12 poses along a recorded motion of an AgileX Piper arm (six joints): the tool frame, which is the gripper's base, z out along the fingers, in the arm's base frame.
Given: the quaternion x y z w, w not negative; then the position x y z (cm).
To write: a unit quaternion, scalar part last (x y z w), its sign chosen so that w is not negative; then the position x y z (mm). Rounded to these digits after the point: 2 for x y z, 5 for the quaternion.
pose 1, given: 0.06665 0.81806 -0.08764 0.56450 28.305 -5.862 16.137
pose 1, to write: 0.06665 0.81806 -0.08764 0.56450 283.05 -58.62 161.37
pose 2, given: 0.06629 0.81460 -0.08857 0.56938 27.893 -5.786 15.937
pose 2, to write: 0.06629 0.81460 -0.08857 0.56938 278.93 -57.86 159.37
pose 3, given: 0.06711 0.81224 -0.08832 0.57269 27.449 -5.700 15.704
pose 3, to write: 0.06711 0.81224 -0.08832 0.57269 274.49 -57.00 157.04
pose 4, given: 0.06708 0.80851 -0.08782 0.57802 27.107 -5.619 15.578
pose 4, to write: 0.06708 0.80851 -0.08782 0.57802 271.07 -56.19 155.78
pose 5, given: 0.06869 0.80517 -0.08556 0.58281 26.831 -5.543 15.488
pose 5, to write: 0.06869 0.80517 -0.08556 0.58281 268.31 -55.43 154.88
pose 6, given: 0.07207 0.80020 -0.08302 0.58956 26.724 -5.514 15.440
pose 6, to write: 0.07207 0.80020 -0.08302 0.58956 267.24 -55.14 154.40
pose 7, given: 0.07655 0.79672 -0.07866 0.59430 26.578 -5.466 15.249
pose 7, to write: 0.07655 0.79672 -0.07866 0.59430 265.78 -54.66 152.49
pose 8, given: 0.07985 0.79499 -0.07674 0.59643 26.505 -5.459 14.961
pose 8, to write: 0.07985 0.79499 -0.07674 0.59643 265.05 -54.59 149.61
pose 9, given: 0.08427 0.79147 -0.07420 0.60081 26.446 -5.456 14.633
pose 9, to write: 0.08427 0.79147 -0.07420 0.60081 264.46 -54.56 146.33
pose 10, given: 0.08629 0.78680 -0.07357 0.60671 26.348 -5.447 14.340
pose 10, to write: 0.08629 0.78680 -0.07357 0.60671 263.48 -54.47 143.40
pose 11, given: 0.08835 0.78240 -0.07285 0.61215 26.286 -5.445 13.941
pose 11, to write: 0.08835 0.78240 -0.07285 0.61215 262.86 -54.45 139.41
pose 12, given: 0.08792 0.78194 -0.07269 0.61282 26.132 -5.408 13.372
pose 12, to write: 0.08792 0.78194 -0.07269 0.61282 261.32 -54.08 133.72
